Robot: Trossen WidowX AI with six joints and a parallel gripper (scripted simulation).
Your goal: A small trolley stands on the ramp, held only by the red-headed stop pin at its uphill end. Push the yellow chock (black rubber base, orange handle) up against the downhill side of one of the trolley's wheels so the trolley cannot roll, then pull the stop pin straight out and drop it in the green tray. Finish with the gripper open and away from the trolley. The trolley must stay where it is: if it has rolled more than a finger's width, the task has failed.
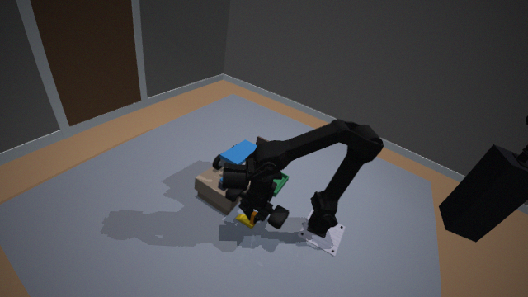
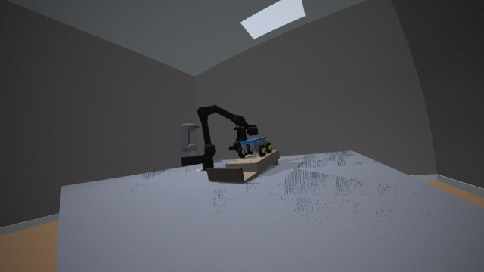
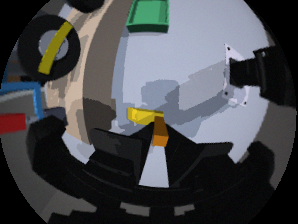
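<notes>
Right now the green tray is 23 cm to the right of my gripper tip, 4 cm below it and 1 cm ahead of it. The rest, counted from my gripper tip: tan ramp (15 cm to the right, 14 cm ahead, 1 cm above); red-headed stop pin (13 cm ahead, 9 cm above, 4 cm to the right); yellow chock (2 cm ahead, 1 cm below).
</notes>
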